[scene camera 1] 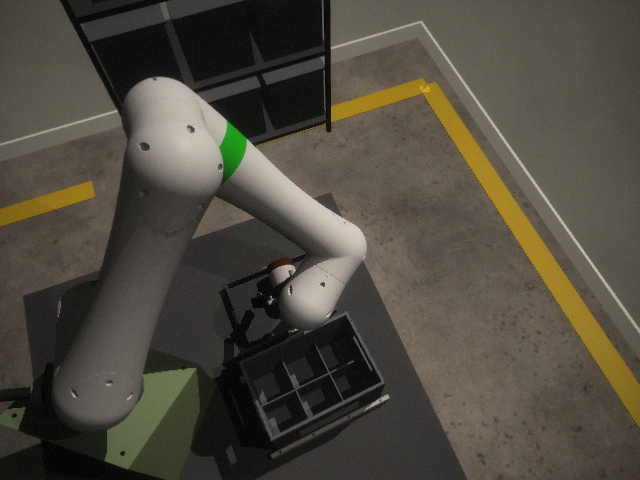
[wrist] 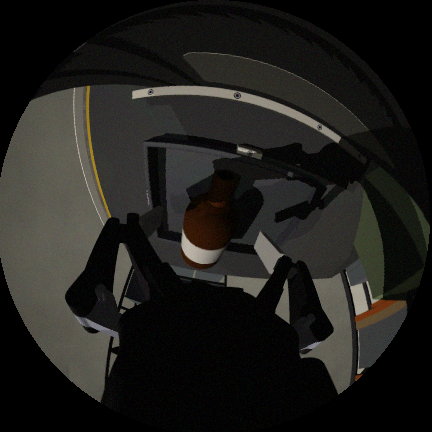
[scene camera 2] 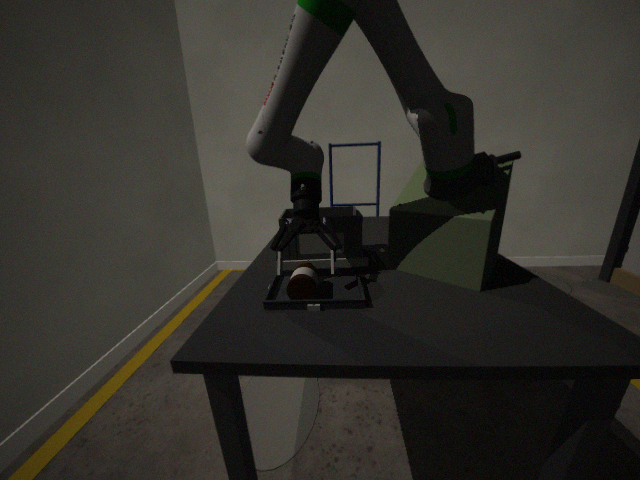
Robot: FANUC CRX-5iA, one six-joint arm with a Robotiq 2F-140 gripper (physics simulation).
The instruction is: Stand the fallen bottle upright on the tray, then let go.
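Places are measured from the arm's base along level axes (x ahead, y left, z up), in centimetres.
Where they show: gripper, fingertip midpoint: (wrist: 210,228); arm's base, link origin: (scene camera 2: 450,184).
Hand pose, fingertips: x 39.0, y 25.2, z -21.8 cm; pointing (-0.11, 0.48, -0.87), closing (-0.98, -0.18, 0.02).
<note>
Each offset is from my fingertips to the top centre of the thing. "*": to the spot under its first point.
The brown bottle with a white label band {dx +0.3, dy -0.1, dz +2.9 cm} (scene camera 1: 281,272) (scene camera 2: 302,283) (wrist: 207,225) lies on its side on the dark tray {dx -2.4, dy -0.8, dz -2.5 cm} (scene camera 2: 341,304) (wrist: 157,185). Its neck points toward the divided bin and its base faces scene camera 2. My gripper (scene camera 2: 306,262) (wrist: 210,228) is open and empty, pointing down above the tray. In the wrist view its two pale fingertips stand wide apart, one on each side of the bottle. In scene camera 1 the wrist hides the bottle's neck and much of the gripper.
The divided bin {dx +2.7, dy -26.4, dz +12.5 cm} (scene camera 1: 328,411) (scene camera 2: 325,242) stands right behind the tray, seen from scene camera 2. A pale bar {* dx +8.5, dy -14.3, dz -2.0 cm} (wrist: 190,90) runs beyond the tray in the wrist view. The green pedestal (scene camera 1: 170,408) (scene camera 2: 439,248) stands to one side. A shelf rack (scene camera 1: 327,77) stands beyond the table.
</note>
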